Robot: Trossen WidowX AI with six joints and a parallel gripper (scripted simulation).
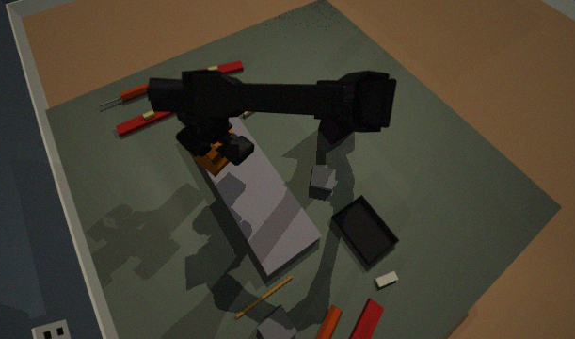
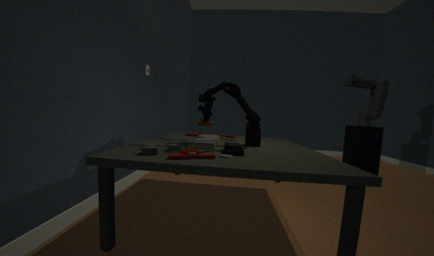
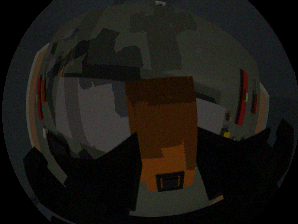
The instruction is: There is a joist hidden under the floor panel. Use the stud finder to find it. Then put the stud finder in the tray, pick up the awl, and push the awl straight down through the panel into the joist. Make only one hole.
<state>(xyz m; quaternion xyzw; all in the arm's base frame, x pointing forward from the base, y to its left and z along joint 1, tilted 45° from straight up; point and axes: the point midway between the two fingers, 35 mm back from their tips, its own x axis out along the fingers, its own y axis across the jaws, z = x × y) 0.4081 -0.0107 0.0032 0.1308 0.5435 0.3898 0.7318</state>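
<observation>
My gripper tip is now 34 cm to the right of the dark tray, 29 cm past it and 15 cm above it. The rest, counted from my gripper tip: pale-handled pointed tool 21 cm to the right, 20 cm behind, 16 cm below; yellow bar 28 cm to the right, 15 cm below, 7 cm behind; orange stud finder 2 cm behind, 2 cm above, 1 cm to the right.
</observation>
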